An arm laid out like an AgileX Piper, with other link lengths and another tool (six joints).
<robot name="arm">
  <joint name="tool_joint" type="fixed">
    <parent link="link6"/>
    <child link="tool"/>
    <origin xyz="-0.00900 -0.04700 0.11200" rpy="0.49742 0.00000 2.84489"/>
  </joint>
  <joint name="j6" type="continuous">
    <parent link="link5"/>
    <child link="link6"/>
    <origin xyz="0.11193 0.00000 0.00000" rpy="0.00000 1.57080 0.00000"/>
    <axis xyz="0 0 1"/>
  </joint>
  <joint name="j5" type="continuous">
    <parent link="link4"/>
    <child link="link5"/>
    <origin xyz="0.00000 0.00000 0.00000" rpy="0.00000 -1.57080 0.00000"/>
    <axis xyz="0 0 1"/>
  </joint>
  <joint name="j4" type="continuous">
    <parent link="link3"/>
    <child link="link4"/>
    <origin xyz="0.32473 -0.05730 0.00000" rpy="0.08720 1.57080 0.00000"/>
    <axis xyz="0 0 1"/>
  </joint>
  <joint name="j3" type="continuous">
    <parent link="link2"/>
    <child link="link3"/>
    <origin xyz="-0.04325 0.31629 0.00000" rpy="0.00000 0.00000 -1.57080"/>
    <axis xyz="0 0 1"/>
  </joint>
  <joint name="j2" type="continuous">
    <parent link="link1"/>
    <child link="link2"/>
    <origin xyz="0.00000 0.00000 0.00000" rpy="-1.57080 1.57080 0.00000"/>
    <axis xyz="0 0 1"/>
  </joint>
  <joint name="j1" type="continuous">
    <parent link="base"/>
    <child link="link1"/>
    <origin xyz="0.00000 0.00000 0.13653"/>
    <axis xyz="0 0 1"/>
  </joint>
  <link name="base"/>
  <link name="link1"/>
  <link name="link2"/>
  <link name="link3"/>
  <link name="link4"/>
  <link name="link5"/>
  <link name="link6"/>
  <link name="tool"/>
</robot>
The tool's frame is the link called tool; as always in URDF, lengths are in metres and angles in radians. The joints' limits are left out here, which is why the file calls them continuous.
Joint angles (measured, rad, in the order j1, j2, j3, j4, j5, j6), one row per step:
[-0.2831, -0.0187, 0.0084, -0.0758, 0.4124, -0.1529]
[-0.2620, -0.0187, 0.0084, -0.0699, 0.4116, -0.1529]
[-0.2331, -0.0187, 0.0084, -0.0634, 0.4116, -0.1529]
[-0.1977, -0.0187, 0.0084, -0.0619, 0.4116, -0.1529]
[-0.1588, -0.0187, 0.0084, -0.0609, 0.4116, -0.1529]
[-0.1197, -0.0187, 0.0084, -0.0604, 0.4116, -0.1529]
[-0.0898, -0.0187, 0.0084, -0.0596, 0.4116, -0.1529]
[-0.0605, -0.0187, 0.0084, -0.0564, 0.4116, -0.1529]
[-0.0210, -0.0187, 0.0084, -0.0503, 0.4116, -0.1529]
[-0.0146, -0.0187, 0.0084, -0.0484, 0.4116, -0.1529]
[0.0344, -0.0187, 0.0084, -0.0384, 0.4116, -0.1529]
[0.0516, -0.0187, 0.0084, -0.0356, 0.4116, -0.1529]
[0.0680, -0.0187, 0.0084, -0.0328, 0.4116, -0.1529]
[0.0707, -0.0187, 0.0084, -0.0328, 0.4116, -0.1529]
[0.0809, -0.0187, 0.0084, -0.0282, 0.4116, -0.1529]
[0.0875, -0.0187, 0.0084, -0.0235, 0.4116, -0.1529]
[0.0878, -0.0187, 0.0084, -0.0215, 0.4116, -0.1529]
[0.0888, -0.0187, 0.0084, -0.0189, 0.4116, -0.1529]
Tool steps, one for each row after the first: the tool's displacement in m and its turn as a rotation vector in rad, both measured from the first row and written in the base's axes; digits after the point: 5 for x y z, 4 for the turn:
[0.00117, 0.00512, 0.00025, 0.0054, -0.0023, 0.0217]
[0.00254, 0.01208, 0.00034, 0.0117, -0.0039, 0.0513]
[0.00388, 0.02034, 0.00036, 0.0132, -0.0041, 0.0868]
[0.00500, 0.02944, 0.00037, 0.0143, -0.0040, 0.1258]
[0.00576, 0.03860, 0.00038, 0.0149, -0.0039, 0.1650]
[0.00611, 0.04564, 0.00039, 0.0157, -0.0038, 0.1949]
[0.00624, 0.05267, 0.00043, 0.0189, -0.0041, 0.2245]
[0.00609, 0.06222, 0.00051, 0.0250, -0.0046, 0.2646]
[0.00603, 0.06382, 0.00054, 0.0269, -0.0048, 0.2712]
[0.00522, 0.07576, 0.00068, 0.0370, -0.0054, 0.3211]
[0.00479, 0.07991, 0.00071, 0.0398, -0.0054, 0.3386]
[0.00431, 0.08387, 0.00075, 0.0427, -0.0054, 0.3553]
[0.00423, 0.08449, 0.00075, 0.0427, -0.0054, 0.3580]
[0.00388, 0.08709, 0.00082, 0.0473, -0.0056, 0.3686]
[0.00362, 0.08884, 0.00089, 0.0520, -0.0059, 0.3756]
[0.00360, 0.08901, 0.00092, 0.0540, -0.0061, 0.3761]
[0.00355, 0.08937, 0.00096, 0.0566, -0.0063, 0.3774]

